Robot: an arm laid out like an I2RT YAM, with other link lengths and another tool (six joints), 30 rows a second.
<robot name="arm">
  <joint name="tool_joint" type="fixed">
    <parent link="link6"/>
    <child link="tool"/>
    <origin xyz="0.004 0.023 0.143" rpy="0.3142 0 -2.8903"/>
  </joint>
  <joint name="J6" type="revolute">
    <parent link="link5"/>
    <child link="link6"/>
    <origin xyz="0.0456 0 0.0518" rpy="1.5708 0 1.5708"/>
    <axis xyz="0 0 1"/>
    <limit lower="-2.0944" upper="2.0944"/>
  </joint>
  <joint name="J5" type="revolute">
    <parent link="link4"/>
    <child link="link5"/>
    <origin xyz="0.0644 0.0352 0.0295" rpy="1.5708 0 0"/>
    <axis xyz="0 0 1"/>
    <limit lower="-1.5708" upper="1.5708"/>
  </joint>
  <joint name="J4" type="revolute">
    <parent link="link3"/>
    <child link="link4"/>
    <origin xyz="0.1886 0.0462 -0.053"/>
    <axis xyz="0 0 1"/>
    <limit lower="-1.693" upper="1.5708"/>
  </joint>
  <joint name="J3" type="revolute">
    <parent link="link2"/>
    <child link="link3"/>
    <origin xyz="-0.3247 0 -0.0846" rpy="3.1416 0 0"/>
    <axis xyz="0 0 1"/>
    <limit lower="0" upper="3.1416"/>
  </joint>
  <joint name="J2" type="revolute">
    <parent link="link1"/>
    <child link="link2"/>
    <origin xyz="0.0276 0.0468 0.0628" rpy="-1.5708 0 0"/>
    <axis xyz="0 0 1"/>
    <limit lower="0" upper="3.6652"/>
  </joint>
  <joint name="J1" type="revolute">
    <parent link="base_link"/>
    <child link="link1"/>
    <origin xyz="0 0 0.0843"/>
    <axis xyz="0 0 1"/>
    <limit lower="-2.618" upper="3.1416"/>
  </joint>
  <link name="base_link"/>
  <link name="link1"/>
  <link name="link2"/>
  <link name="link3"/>
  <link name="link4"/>
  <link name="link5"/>
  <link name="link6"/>
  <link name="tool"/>
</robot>
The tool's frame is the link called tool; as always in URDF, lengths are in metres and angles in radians.
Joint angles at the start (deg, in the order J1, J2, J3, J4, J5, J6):
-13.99 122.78 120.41 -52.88 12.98 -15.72
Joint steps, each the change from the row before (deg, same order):
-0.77 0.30 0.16 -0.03 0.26 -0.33
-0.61 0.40 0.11 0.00 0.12 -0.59
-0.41 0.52 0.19 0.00 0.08 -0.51
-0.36 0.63 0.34 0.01 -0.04 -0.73
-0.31 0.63 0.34 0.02 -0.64 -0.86
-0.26 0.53 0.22 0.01 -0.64 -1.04
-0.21 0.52 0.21 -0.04 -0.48 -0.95
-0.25 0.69 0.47 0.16 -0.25 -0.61
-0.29 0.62 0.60 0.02 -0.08 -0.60
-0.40 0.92 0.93 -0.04 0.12 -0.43
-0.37 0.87 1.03 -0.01 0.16 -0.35
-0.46 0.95 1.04 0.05 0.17 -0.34
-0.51 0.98 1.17 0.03 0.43 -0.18
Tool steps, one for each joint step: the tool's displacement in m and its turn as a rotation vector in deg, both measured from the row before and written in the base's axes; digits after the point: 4 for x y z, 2 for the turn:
-0.0021 -0.0074 -0.0015 -0.32 0.34 -0.65
-0.0013 -0.0058 -0.0026 -0.30 0.52 -0.20
-0.0002 -0.0041 -0.0032 -0.21 0.52 -0.04
0.0007 -0.0037 -0.0034 -0.22 0.53 0.25
0.0017 -0.0016 -0.0039 0.20 0.43 0.74
0.0013 -0.0011 -0.0036 0.13 0.51 0.94
0.0010 -0.0010 -0.0036 0.06 0.55 0.83
0.0023 -0.0025 -0.0033 -0.05 0.21 0.39
0.0017 -0.0032 -0.0022 -0.20 0.19 0.25
0.0021 -0.0051 -0.0031 -0.28 0.21 -0.11
0.0025 -0.0050 -0.0021 -0.33 0.02 -0.17
0.0023 -0.0060 -0.0027 -0.33 0.03 -0.27
0.0020 -0.0072 -0.0022 -0.49 -0.02 -0.60

